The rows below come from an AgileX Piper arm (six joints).
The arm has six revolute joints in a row. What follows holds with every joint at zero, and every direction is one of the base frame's. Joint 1 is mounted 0.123 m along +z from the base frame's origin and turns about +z. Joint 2 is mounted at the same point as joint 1 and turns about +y. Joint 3 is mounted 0.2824 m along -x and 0.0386 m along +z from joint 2 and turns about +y. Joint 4 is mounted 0.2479 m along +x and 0.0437 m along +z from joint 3 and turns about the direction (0.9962, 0, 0.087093). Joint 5 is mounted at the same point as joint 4 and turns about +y. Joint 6 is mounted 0.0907 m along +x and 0.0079 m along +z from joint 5 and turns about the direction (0.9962, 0, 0.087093). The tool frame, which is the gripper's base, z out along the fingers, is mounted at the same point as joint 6; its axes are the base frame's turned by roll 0, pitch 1.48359 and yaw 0 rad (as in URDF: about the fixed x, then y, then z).
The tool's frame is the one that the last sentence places.
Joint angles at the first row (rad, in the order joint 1, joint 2, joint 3, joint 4, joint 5, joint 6):
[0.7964 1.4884 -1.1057 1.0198 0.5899 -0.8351]
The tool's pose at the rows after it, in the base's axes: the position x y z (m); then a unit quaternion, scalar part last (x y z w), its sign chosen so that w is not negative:
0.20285, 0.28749, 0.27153, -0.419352, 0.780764, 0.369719, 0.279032
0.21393, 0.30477, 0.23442, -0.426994, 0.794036, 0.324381, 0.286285
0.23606, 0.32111, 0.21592, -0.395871, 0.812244, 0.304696, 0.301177
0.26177, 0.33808, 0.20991, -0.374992, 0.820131, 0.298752, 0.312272
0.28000, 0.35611, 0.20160, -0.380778, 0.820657, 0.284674, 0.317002
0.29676, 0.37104, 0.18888, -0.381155, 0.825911, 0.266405, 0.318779
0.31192, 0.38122, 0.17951, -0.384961, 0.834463, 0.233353, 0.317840
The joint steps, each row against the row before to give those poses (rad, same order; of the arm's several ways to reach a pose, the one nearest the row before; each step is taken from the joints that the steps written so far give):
[0.0437 0.1169 0.0000 0.0465 -0.0528 -0.0890]
[0.0323 0.1107 -0.0035 -0.0064 -0.1213 -0.0494]
[0.0000 0.1052 -0.0699 -0.0002 -0.0870 0.0330]
[-0.0151 0.0980 -0.1209 -0.0652 -0.0184 0.0884]
[0.0000 0.0933 -0.1199 -0.1346 0.0040 0.1140]
[0.0000 0.0910 -0.1086 -0.1533 0.0027 0.1403]
[0.0000 0.0751 -0.1078 -0.2529 0.0317 0.2246]

